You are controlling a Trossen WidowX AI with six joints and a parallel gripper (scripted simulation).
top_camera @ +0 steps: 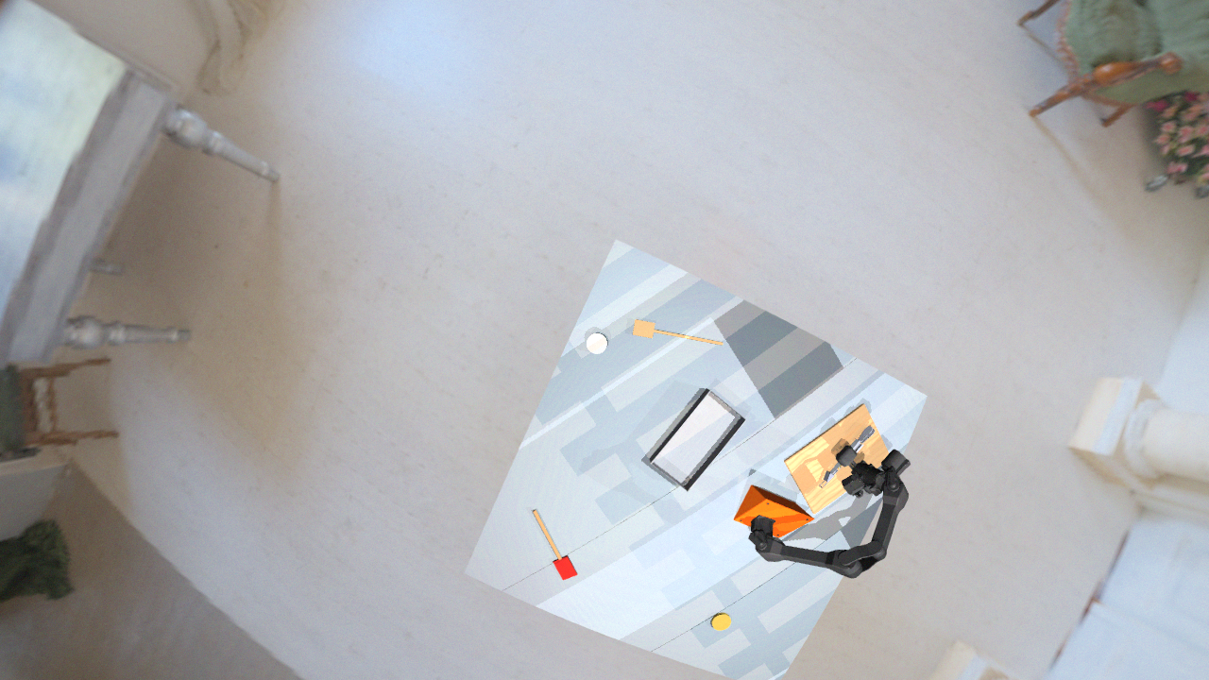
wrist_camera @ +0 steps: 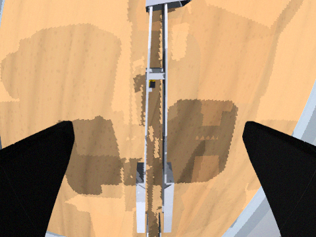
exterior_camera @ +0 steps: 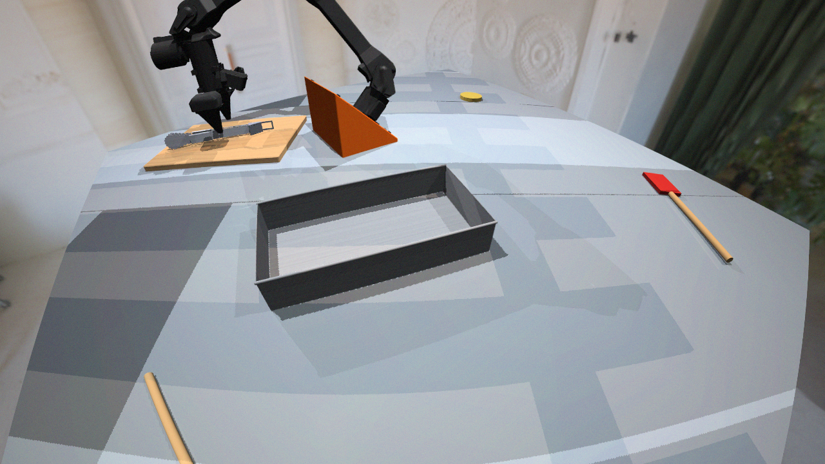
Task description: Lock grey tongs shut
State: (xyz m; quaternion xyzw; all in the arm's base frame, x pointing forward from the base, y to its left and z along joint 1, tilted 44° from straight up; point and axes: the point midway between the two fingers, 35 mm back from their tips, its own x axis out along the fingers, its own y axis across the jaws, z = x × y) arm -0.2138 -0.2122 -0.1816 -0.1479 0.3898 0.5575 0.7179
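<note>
My gripper tip is 40 mm above the wooden board. The rest, counted from my gripper tip: grey roasting tin (530 mm ahead, 90 mm to the left, 20 mm below); white disc (950 mm ahead, 90 mm to the right, 30 mm below); red spatula (830 mm ahead, 640 mm to the left, 40 mm below).
</note>
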